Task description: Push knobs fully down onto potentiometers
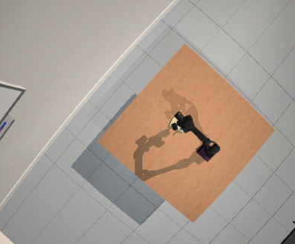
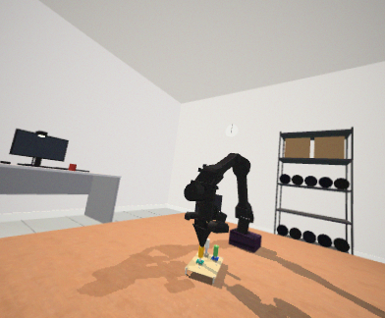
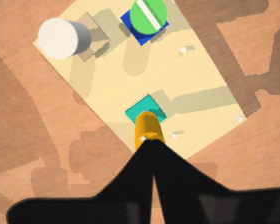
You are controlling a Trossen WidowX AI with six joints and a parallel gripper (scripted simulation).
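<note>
Now: the green knob 7 cm behind my gripper tip, 1 cm to the left of it and 2 cm below it.
</note>
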